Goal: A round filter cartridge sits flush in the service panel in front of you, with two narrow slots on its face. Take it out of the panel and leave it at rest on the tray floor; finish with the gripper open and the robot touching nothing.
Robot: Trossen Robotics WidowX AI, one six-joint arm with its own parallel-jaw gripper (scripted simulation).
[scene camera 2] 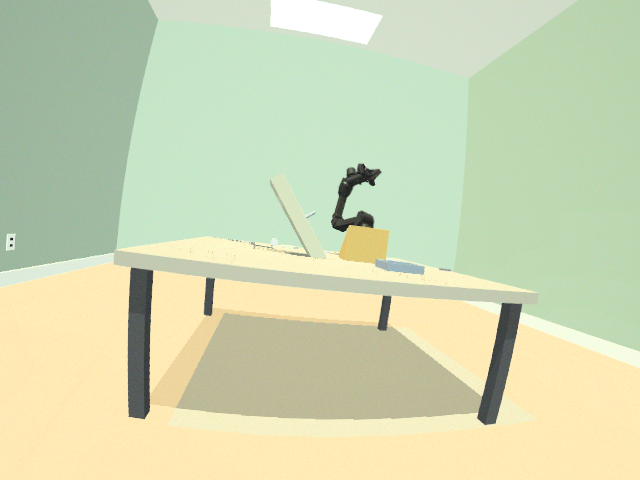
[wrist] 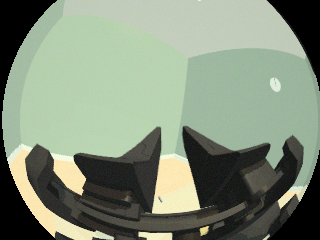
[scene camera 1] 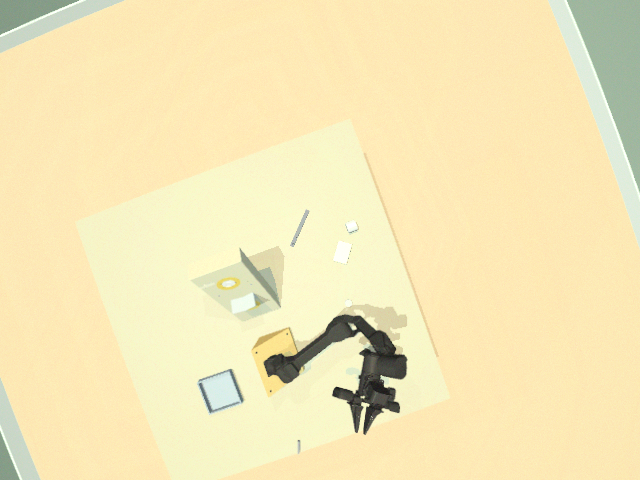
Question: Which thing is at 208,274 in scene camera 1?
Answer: A grey service panel.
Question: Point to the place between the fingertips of my gripper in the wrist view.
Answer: At 171,130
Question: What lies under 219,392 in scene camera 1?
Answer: A blue-grey tray.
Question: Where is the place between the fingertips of my gripper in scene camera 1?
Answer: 360,433
